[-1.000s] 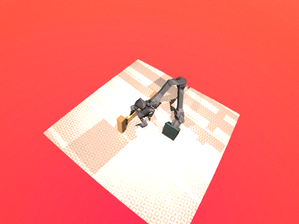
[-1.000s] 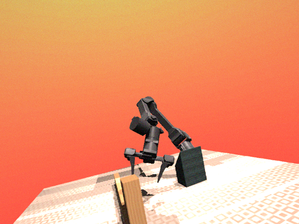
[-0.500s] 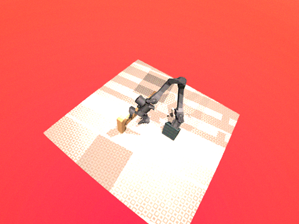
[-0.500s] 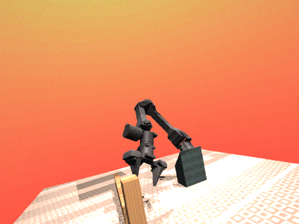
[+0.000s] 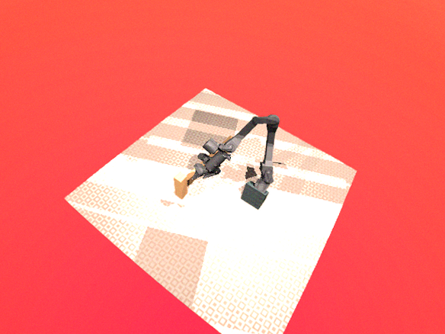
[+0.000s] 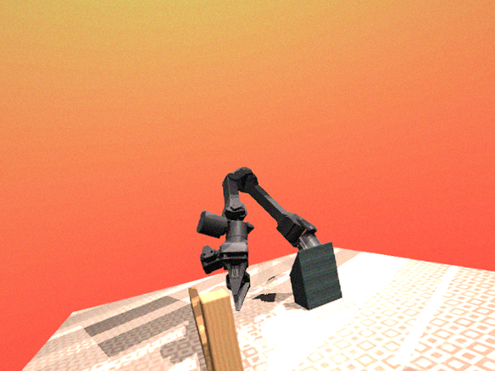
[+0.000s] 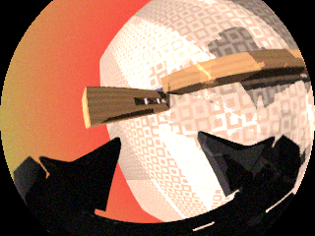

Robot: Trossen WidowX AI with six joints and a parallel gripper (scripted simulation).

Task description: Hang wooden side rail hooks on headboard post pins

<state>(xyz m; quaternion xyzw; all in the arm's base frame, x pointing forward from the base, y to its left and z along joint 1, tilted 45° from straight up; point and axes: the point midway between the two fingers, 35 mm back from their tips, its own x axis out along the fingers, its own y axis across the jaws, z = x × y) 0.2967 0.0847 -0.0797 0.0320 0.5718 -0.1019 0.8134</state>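
The wooden headboard post is 70 mm to the left of my gripper tip, 60 mm ahead of it and 40 mm below it.
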